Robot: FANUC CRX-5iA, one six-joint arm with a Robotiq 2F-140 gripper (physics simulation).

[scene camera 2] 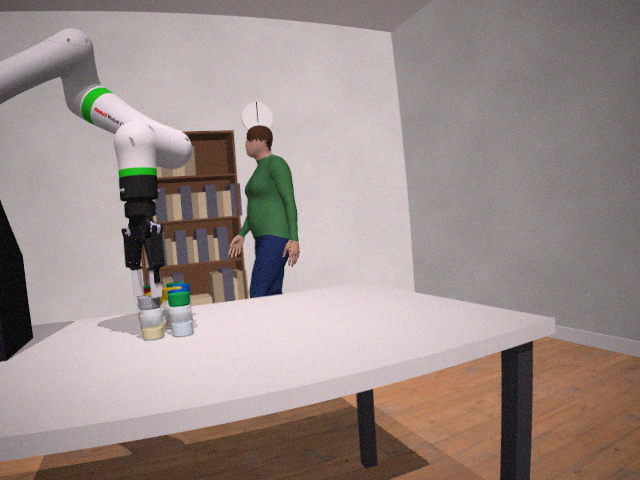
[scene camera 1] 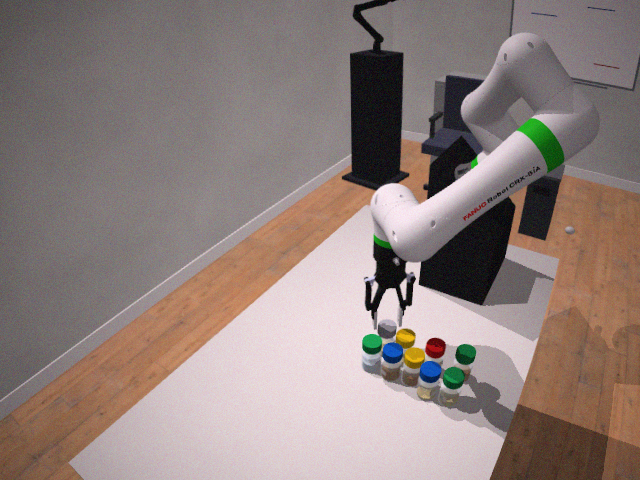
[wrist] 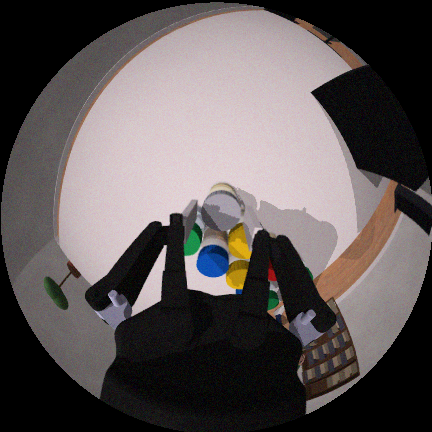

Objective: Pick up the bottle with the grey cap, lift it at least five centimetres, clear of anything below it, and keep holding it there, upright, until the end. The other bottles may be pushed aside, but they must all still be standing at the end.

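Frame: origin at the arm's base, x ahead, y left, z up, level; metres.
Seen in the pictures: gripper, between the fingertips: [scene camera 2: 147, 296] [scene camera 1: 386, 325] [wrist: 220, 211].
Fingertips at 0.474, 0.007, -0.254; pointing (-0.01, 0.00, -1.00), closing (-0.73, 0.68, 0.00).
A point is followed by its place in that frame, as x, y, z.
The grey-capped bottle [scene camera 1: 386, 329] @(0.489, 0.016, -0.254) [scene camera 2: 151, 316] @(0.481, -0.019, -0.299) [wrist: 222, 209] @(0.470, 0.006, -0.254) stands upright on the table [scene camera 1: 268, 372] @(0.754, -0.198, -0.359) [scene camera 2: 320, 346] @(0.837, -0.242, -0.359) [wrist: 200, 100] @(0.386, -0.176, -0.359), at one end of the bottle group. My gripper [scene camera 1: 387, 324] @(0.474, 0.007, -0.253) [scene camera 2: 146, 293] @(0.474, 0.007, -0.253) [wrist: 220, 211] @(0.474, 0.007, -0.253) is partly open and empty, pointing down. Its fingertips are around the level of the grey cap's top, one on either side in the wrist view. Close to this bottle stand a green-capped bottle [scene camera 1: 371, 344] @(0.561, 0.018, -0.254) [scene camera 2: 179, 298] @(0.552, -0.016, -0.263) [wrist: 192, 242] @(0.537, 0.022, -0.254), a yellow-capped one [scene camera 1: 405, 338] @(0.486, 0.078, -0.254) [wrist: 239, 242] @(0.480, 0.063, -0.254) and a blue-capped one [scene camera 1: 392, 353] @(0.554, 0.081, -0.254) [wrist: 213, 261] @(0.534, 0.069, -0.254). Any contact with the fingers cannot be made out.
Farther along stand another yellow-capped bottle [scene camera 1: 414, 357] @(0.530, 0.136, -0.254), a red-capped one [scene camera 1: 435, 347] @(0.466, 0.162, -0.254), a second blue-capped one [scene camera 1: 430, 372] @(0.550, 0.197, -0.253) and two green-capped ones, one in front [scene camera 1: 453, 378] @(0.532, 0.255, -0.254) and one behind [scene camera 1: 465, 354] @(0.440, 0.242, -0.253). All look upright. A black pedestal stands behind; a person [scene camera 2: 271, 201] stands beyond the table.
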